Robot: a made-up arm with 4 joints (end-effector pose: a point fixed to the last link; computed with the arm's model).
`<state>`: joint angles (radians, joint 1 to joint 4).
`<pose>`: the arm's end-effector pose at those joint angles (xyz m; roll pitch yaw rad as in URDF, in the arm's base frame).
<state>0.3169 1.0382 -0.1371 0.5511</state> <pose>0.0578 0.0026 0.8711 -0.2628 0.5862 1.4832</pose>
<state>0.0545 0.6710 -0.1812 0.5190</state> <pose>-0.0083 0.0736 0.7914 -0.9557 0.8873 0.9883</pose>
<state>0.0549 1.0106 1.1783 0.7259</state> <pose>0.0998 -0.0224 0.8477 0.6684 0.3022 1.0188</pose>
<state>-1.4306 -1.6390 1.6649 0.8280</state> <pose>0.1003 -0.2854 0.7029 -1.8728 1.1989 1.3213</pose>
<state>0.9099 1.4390 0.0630 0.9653</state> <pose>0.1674 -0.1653 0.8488 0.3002 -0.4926 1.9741</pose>
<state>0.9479 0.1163 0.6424 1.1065</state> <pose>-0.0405 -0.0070 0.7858 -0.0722 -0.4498 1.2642</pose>
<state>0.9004 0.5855 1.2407 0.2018</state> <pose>0.0312 -0.0741 0.8072 0.6366 -0.0203 0.6455</pose>
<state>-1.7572 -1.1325 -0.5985 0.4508</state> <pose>0.0944 -0.3363 0.7163 1.6131 0.2933 0.3336</pose>
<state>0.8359 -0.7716 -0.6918 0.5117</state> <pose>0.0233 0.1946 0.5693 -2.0129 -0.1087 0.0234</pose>
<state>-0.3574 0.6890 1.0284 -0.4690</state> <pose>0.0531 0.0700 0.7492 -1.2952 0.4090 -0.3340</pose>
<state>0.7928 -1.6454 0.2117 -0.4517</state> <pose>0.1850 0.1620 0.5141 1.0785 -1.4439 3.0302</pose>
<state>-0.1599 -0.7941 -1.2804 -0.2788</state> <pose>0.0669 -0.0537 0.4434 2.2317 -0.1394 0.6871</pose>
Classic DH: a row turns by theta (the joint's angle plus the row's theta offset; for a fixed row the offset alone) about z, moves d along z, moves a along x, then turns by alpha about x. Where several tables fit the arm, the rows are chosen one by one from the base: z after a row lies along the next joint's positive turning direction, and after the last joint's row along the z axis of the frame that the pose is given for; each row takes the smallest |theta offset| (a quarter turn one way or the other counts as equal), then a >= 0, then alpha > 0; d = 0 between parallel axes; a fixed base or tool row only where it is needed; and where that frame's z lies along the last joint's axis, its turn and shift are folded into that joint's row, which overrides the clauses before.
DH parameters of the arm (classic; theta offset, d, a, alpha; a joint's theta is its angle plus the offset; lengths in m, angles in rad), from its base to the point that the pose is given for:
base (fixed): -1.5708 0.6941 0.0402 -1.5708
joint 1: 1.4795 0.1561 0.054 -1.1617
joint 2: 0.2062 0.1365 0.0478 0.9277
joint 3: 0.1086 -0.2482 -0.0298 -1.2426
joint 4: -0.9192 0.0114 0.0144 -0.6498
tool (fixed): -0.825 0.0607 0 0

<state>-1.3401 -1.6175 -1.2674 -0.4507</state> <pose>0.2262 -0.2937 0.6740 0.7468 0.8397 0.9224</pose>
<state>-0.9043 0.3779 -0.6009 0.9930</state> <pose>-0.0570 0.0566 0.6037 2.6890 0.7995 -1.2976</pose>
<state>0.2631 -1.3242 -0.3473 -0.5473</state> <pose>0.1481 0.0574 0.4387 2.3615 -0.8654 1.3856</pose>
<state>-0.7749 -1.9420 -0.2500 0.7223</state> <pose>0.2516 -0.2648 0.5081 2.4408 -0.1719 0.8361</pose>
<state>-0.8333 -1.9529 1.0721 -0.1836</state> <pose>0.1957 -0.2404 0.5350 -2.9657 -0.0352 1.7172</pose>
